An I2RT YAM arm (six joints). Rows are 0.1 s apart.
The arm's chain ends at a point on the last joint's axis. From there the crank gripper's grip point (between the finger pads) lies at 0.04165 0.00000 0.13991 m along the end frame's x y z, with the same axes.
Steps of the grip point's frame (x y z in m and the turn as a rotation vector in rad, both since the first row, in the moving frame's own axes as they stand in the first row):
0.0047, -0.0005, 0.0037, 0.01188, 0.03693, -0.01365
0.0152, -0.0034, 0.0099, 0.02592, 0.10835, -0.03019
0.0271, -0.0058, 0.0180, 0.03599, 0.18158, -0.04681
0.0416, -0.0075, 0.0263, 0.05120, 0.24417, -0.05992
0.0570, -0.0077, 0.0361, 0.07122, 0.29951, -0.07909
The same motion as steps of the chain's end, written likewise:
-0.0004, 0.0018, 0.0053, 0.01188, 0.03693, -0.01365
0.0004, 0.0016, 0.0153, 0.02592, 0.10835, -0.03019
0.0027, 0.0016, 0.0279, 0.03599, 0.18158, -0.04681
0.0093, 0.0028, 0.0408, 0.05120, 0.24417, -0.05992
0.0182, 0.0065, 0.0551, 0.07122, 0.29951, -0.07909

